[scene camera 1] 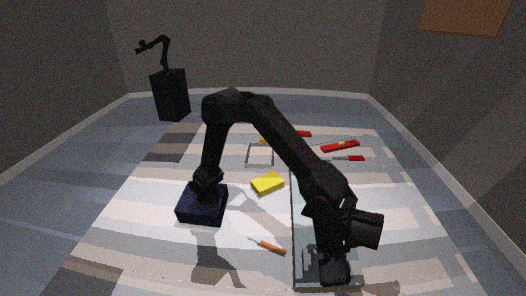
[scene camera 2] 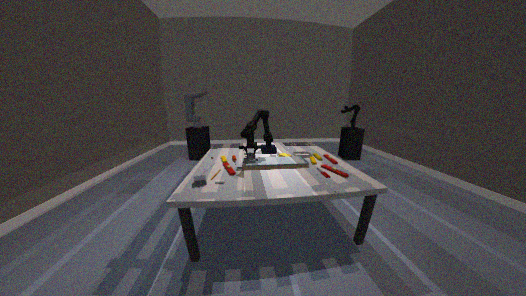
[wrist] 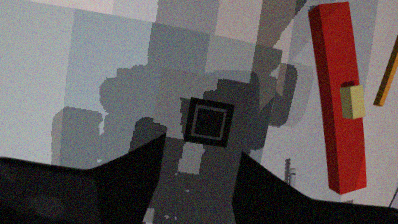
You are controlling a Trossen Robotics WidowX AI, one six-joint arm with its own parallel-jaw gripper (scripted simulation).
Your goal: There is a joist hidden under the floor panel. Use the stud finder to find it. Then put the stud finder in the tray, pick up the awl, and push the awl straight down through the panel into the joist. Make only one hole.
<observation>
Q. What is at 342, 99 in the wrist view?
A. A red level.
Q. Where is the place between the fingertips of my gripper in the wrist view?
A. At 198, 144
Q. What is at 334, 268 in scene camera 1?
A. My gripper.
</observation>
